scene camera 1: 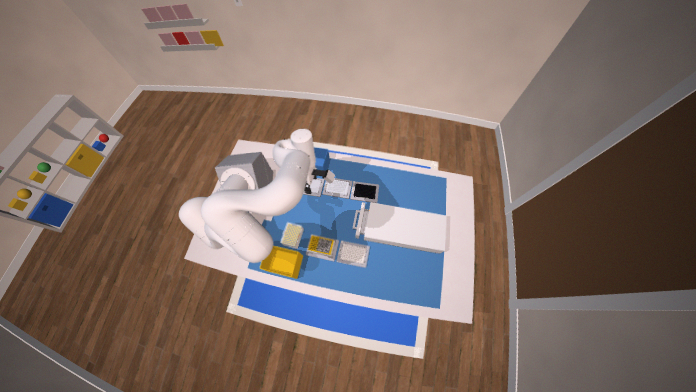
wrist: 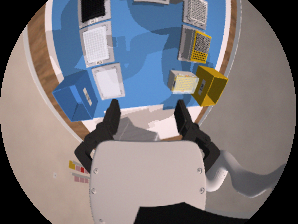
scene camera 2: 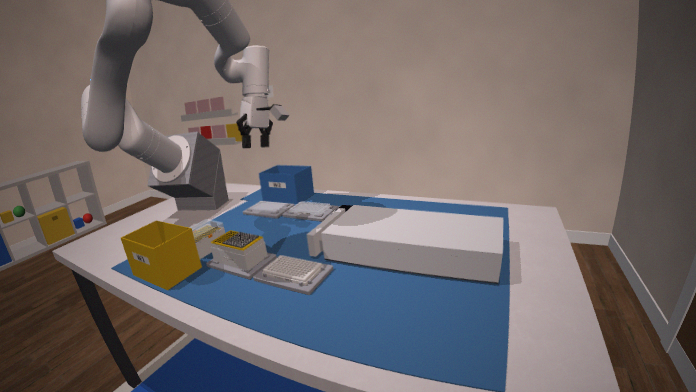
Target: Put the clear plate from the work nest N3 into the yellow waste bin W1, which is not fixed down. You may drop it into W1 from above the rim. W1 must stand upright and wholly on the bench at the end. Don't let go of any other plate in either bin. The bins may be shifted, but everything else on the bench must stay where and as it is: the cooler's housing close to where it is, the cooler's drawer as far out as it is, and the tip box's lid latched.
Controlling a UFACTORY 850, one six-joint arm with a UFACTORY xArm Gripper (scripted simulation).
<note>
In view: my gripper [scene camera 2: 256, 147], a yellow bin [scene camera 2: 166, 265], a white cooler [scene camera 2: 466, 247], a yellow-topped tip box [scene camera 2: 242, 250], a blue bin [scene camera 2: 285, 187] and a white plate [wrist: 93, 37].
The yellow bin shows as well in the wrist view [wrist: 206, 84]. The white cooler is seen too in scene camera 1 [scene camera 1: 396, 226]. The yellow-topped tip box is seen too in the wrist view [wrist: 196, 47].
</note>
